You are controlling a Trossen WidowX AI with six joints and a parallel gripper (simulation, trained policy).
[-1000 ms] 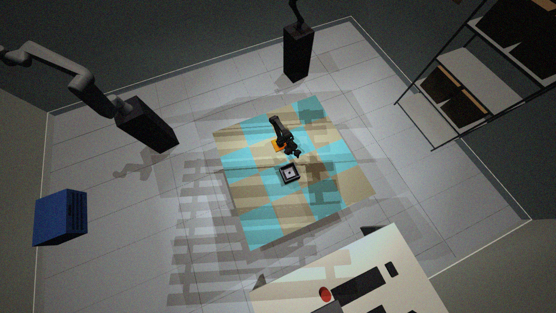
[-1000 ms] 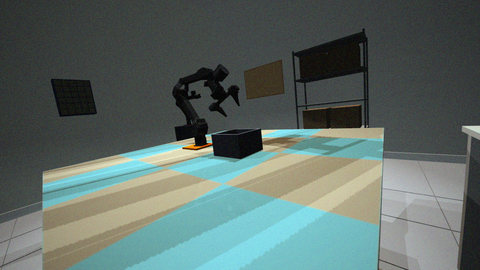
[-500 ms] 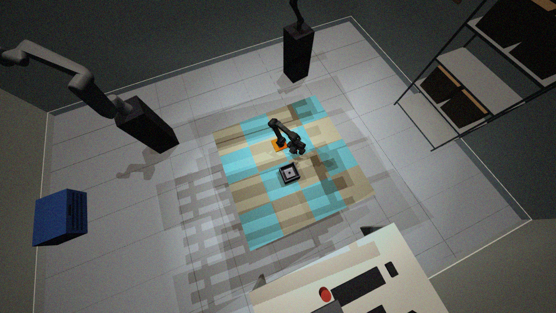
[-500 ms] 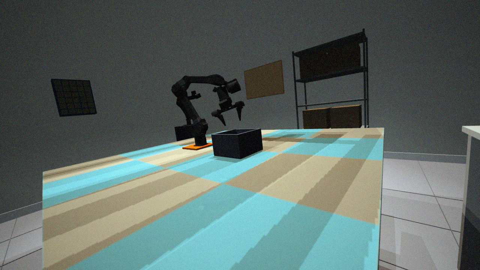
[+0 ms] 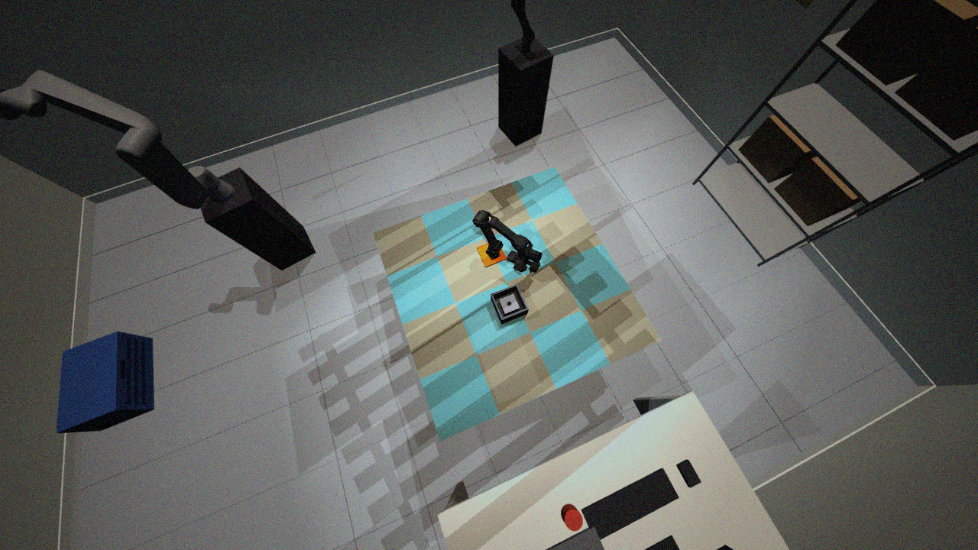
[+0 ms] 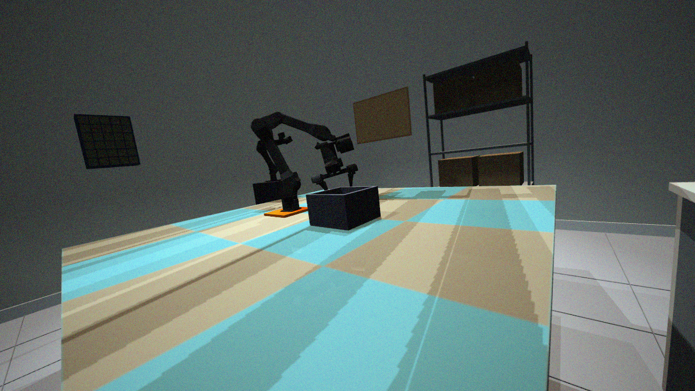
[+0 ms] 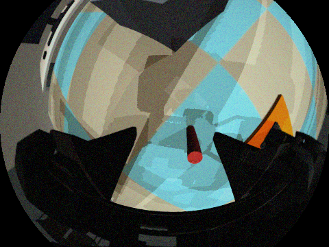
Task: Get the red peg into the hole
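The red peg lies 20 mm behind my gripper tip and 20 mm below it. From my gripper tip the other things lie so: pale plate (130 mm ahead, 190 mm to the right, 10 mm below); then dark box (130 mm ahead, 190 mm to the right, 30 mm below).
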